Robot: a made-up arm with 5 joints.
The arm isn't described. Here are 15 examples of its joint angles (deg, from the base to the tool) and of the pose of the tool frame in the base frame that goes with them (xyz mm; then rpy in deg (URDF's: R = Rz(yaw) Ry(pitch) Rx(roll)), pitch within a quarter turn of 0, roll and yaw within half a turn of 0).
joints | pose
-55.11 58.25 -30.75 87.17 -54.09 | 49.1 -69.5 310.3 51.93 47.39 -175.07
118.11 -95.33 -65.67 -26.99 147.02 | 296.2 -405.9 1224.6 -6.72 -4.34 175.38
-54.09 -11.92 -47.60 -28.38 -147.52 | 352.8 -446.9 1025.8 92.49 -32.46 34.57
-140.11 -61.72 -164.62 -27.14 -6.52 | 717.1 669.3 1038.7 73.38 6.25 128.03
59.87 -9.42 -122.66 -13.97 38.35 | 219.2 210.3 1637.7 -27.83 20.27 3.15
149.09 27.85 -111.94 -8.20 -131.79 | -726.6 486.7 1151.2 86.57 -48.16 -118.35
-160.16 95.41 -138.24 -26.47 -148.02 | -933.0 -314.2 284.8 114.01 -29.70 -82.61
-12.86 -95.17 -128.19 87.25 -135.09 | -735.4 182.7 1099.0 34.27 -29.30 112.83
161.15 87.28 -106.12 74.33 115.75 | -524.6 261.5 8.1 -147.71 -47.92 -59.26
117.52 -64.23 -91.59 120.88 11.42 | 115.2 -5.9 1236.5 -145.60 6.51 18.12
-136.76 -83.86 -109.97 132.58 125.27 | 312.9 347.5 1126.0 133.53 45.71 -12.54
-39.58 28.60 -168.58 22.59 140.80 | 479.0 -399.4 1533.3 56.23 34.14 29.85
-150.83 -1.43 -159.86 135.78 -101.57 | -256.9 -121.4 1418.7 174.53 -24.96 -138.05
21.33 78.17 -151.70 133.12 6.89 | 835.2 267.6 393.0 120.59 -5.94 -72.17
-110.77 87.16 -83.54 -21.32 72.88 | -271.2 -590.8 -0.8 -174.63 16.89 87.15
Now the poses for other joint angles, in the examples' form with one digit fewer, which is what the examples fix.
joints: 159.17 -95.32 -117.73 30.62 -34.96
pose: 902 -264 1116 2.0 1.4 34.2
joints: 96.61 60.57 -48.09 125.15 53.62
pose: 72 249 384 28.4 -32.9 51.7
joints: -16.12 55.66 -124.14 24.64 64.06
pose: 1030 -338 687 -157.2 38.5 -162.1
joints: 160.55 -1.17 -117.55 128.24 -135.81
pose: -436 197 1165 -173.1 6.6 -153.2
